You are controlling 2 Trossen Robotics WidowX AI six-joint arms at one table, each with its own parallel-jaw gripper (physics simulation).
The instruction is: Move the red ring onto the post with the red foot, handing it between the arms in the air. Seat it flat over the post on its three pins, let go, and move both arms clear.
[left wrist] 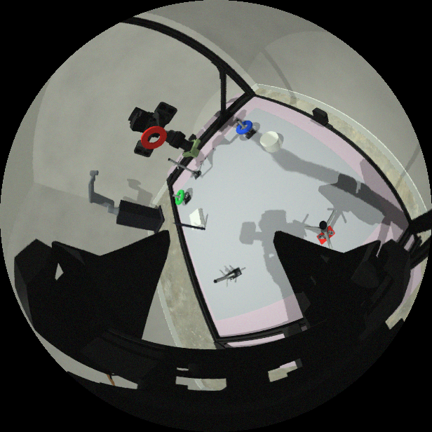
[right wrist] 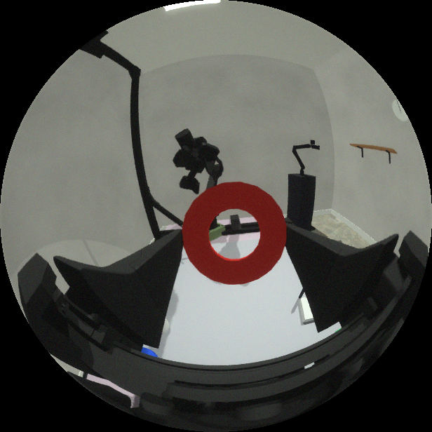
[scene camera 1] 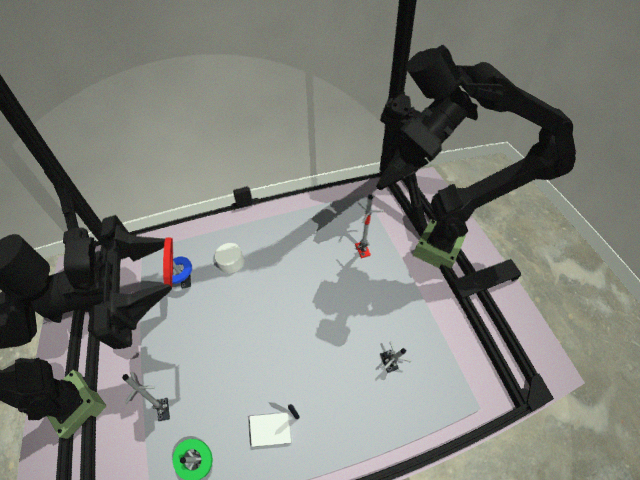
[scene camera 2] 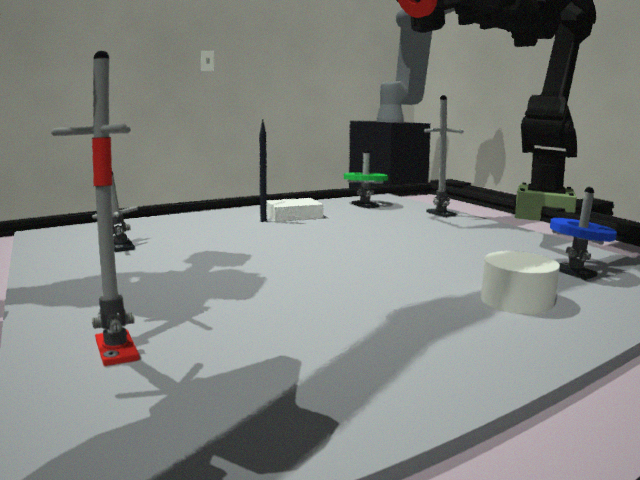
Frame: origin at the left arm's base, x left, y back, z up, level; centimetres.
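Where they show: left gripper, fingertip midpoint: [scene camera 1: 378,187]; right gripper, fingertip midpoint: [scene camera 1: 169,263]; left arm's base at its link origin: [scene camera 1: 442,239]; right arm's base at its link origin: [scene camera 1: 65,401] [scene camera 2: 546,189].
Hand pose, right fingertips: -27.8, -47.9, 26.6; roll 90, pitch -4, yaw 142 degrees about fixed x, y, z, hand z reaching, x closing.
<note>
Each offset is from my right fingertips to the top centre of the thing, as dx, dy, dz. "spot": to the spot under its first point.
The red ring {-0.1, -0.1, +3.3} [scene camera 1: 168,258] [scene camera 2: 417,7] [left wrist: 145,141] [right wrist: 196,232] is upright in the air, edge-on in scene camera 1. My right gripper [scene camera 1: 168,266] [right wrist: 233,233] is shut on it, a fingertip on each of two opposite sides of its rim. My left gripper [scene camera 1: 381,184] [left wrist: 223,237] is open and empty, high near the post with the red foot, well apart from the ring. That post {spot: +12.1, +35.8, -20.3} [scene camera 1: 366,227] [scene camera 2: 105,232] stands upright with no ring on it. Its red foot {spot: +12.1, +36.1, -29.3} [scene camera 1: 363,251] [scene camera 2: 118,353] [left wrist: 326,235] is on the table and its pins stick out high up.
A blue ring {-19.7, +5.6, -24.6} [scene camera 1: 187,267] [scene camera 2: 560,227] sits on a short post beside a white cylinder {-13.3, +16.3, -26.5} [scene camera 1: 229,258] [scene camera 2: 519,286]. A green ring {+11.4, -20.8, -24.7} [scene camera 1: 206,457] sits on another post. A white block {+18.4, -8.4, -28.0} [scene camera 1: 269,429], a black spike {+20.8, -3.5, -16.0} [scene camera 1: 293,411] and two grey posts {spot: -0.8, -17.5, -20.4} [scene camera 1: 146,395] {spot: +30.9, +14.9, -26.4} [scene camera 1: 395,360] stand around.
</note>
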